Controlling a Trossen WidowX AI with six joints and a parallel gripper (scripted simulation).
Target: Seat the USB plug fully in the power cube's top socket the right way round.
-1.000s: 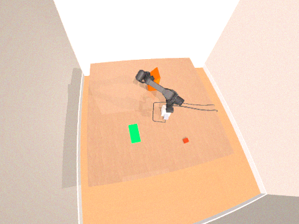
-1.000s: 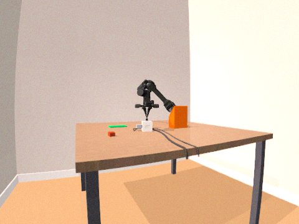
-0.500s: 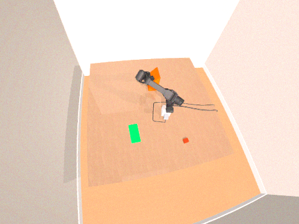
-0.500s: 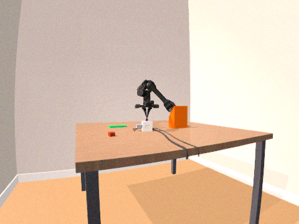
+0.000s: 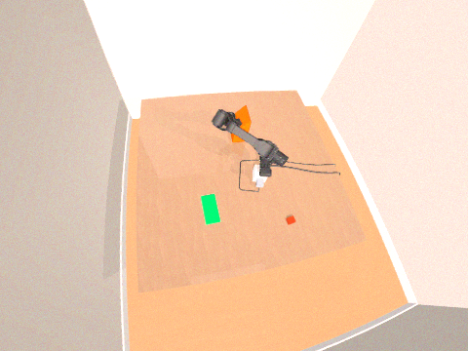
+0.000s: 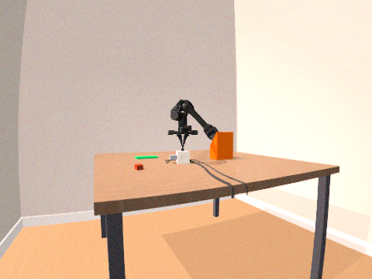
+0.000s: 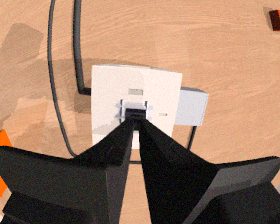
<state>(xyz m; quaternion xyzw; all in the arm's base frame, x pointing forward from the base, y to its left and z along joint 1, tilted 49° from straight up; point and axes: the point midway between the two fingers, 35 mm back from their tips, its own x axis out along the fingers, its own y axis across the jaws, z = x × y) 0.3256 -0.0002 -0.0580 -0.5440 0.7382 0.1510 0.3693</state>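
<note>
Right now the dark USB plug is 2 cm below my gripper tip. From my gripper tip the other things lie so: USB socket: 4 cm below; then flat green strip: 34 cm to the right, 12 cm ahead, 10 cm below.
</note>
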